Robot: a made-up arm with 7 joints.
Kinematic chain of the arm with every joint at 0, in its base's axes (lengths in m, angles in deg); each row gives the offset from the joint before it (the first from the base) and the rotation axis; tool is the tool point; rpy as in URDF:
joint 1: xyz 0 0 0.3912 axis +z
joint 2: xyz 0 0 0 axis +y
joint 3: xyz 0 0 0.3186 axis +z
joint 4: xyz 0.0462 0 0 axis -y
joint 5: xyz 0.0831 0 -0.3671 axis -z
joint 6: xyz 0 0 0 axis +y
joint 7: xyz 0.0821 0 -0.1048 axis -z
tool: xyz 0 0 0 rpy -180 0 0
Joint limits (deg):
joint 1: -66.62..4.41
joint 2: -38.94..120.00
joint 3: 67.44..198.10
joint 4: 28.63..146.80
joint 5: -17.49..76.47
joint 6: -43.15..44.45
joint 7: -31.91..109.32
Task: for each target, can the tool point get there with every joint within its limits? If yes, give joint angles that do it. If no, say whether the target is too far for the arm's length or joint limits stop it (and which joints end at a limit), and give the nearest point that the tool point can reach.
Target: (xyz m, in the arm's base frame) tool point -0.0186 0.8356 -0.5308
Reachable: no: too far | nearest point 0.1811 0.4778 -0.0416 | short by 0.638 m
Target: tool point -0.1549 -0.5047 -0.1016
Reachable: no: joint limits stop it (at a limit: joint 1, joint 2, joint 3, joint 4, joint 5) | nearest point -0.2567 -0.1628 0.1232 | short by 0.422 m
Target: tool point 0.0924 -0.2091 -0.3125
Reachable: no: joint limits stop it (at a limit: joint 1, joint 2, joint 3, joint 5, joint 6) | nearest point 0.3600 -0.3485 -0.1281 | short by 0.354 m
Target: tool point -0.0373 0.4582 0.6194
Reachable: yes | joints -57.23 17.44 155.12 52.57 15.20 29.73 97.66
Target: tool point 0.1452 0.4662 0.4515
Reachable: yes | joints -24.47 -4.73 97.16 48.69 15.74 30.02 -7.03
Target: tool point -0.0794 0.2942 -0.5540
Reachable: no: too far | nearest point 0.1686 0.3871 -0.0584 | short by 0.562 m
